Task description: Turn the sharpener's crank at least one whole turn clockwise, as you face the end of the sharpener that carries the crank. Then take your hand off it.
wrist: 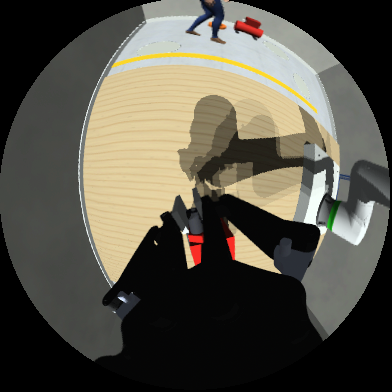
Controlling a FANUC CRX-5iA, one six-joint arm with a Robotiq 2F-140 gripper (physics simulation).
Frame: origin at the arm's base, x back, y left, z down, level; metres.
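Seen in the pictures: gripper, fingertip midpoint: (189, 199); arm's base, link origin: (322, 209).
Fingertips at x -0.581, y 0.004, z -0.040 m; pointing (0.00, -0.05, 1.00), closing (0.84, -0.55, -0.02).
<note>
Pixels of each thing's top centre, then the offset from my fingertips to it. "pt": a spot on its surface instead. Level surfaces: height alone.
- red sharpener, surface spot: (196, 254) pt dx +0.022, dy +0.084, dz -0.037 m
- crank's dark grey cylindrical knob, top centre: (195, 223) dx +0.010, dy +0.023, dz -0.043 m
- wooden table, surface height: dz +0.091 m
The red sharpener (196, 254) is at the lower middle of the wrist view, partly hidden behind my gripper's black linkage. Red strips of its body show on both sides of a black finger link. The crank's dark grey cylindrical knob (195, 224) points up from it. My gripper (189, 199) has its two grey finger pads drawn close together, one on each side of the knob, and appears shut on it. The rest of the crank and the exact contact with the pads are hidden.
A wooden table (135, 150) lies below, crossed by the arm's shadows. A white robot arm (350, 225) and a pale metal base plate (311, 185) are at the right. Beyond the yellow floor line (185, 55) are a person's legs (214, 17) and a red machine (248, 28).
</note>
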